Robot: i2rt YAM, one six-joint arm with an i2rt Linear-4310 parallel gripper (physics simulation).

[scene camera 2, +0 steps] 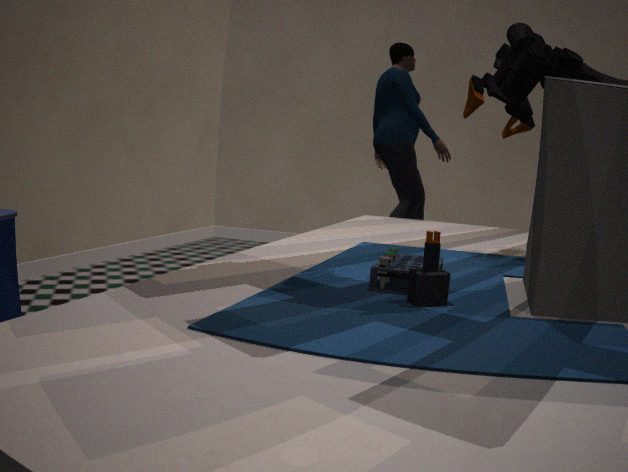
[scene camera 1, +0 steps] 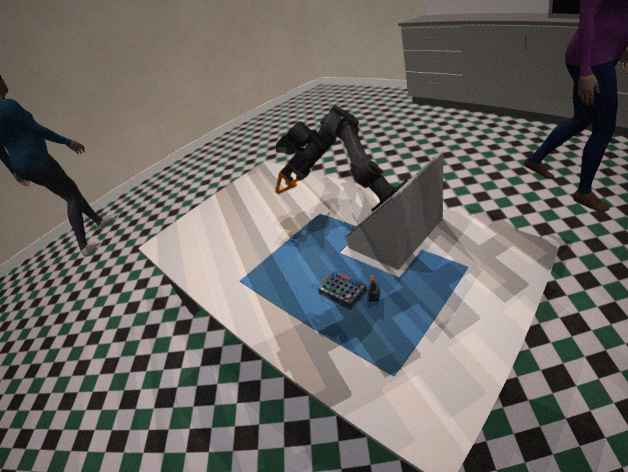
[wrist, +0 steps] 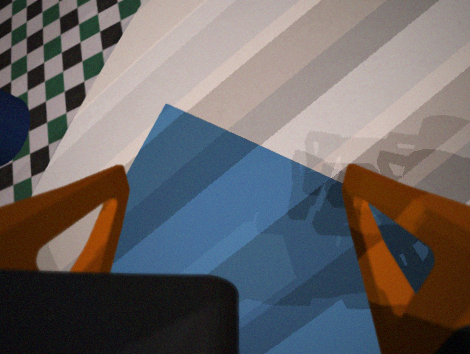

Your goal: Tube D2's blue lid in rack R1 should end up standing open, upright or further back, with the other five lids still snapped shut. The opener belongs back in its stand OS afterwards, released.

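Frame: origin at the arm's base, x ahead, y left, z up, level; millimetres.
Seen in the pictures: gripper, fingertip midpoint: [scene camera 2: 483,126] [scene camera 1: 281,188] [wrist: 235,176]; arm's base, origin of the base link: [scene camera 1: 389,197].
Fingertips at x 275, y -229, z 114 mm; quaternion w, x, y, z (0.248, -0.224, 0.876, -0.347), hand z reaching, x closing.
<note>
Pixels of each thing's top centre, then the offset from my fingertips to it. Level surfaces: height alone.
- Rack R1, middle of its top: [scene camera 2: 411,253] [scene camera 1: 340,283] dx +64, dy +295, dz -215 mm
- opener, middle of its top: [scene camera 2: 433,231] [scene camera 1: 372,277] dx +15, dy +389, dz -172 mm
- blue mat, its level: dz -257 mm
- pale table, its level: dz -260 mm
Rack R1 [scene camera 1: 347,299] [scene camera 2: 376,282], dark and low, stands on the blue mat and holds tubes with small coloured lids; some red, green and blue lids show in scene camera 1. Which lid is D2's, and whether any lid is open, is too small to tell. The opener [scene camera 1: 372,281] [scene camera 2: 432,254], dark with an orange top, stands upright in its dark stand OS [scene camera 1: 374,296] [scene camera 2: 428,290], close beside the rack. My gripper [scene camera 1: 285,183] [scene camera 2: 483,127] [wrist: 235,176] is open and empty, high above the table, away from rack and opener. Neither shows in the wrist view.
A tall grey panel [scene camera 1: 401,218] [scene camera 2: 578,203] stands between the arm's base and the rack. The blue mat [scene camera 1: 284,276] [scene camera 2: 304,334] [wrist: 210,200] lies on the pale table [scene camera 1: 203,248] [scene camera 2: 152,406] [wrist: 260,65]. People stand beyond the table. A blue object [scene camera 2: 7,263] [wrist: 12,127] shows at the left.
</note>
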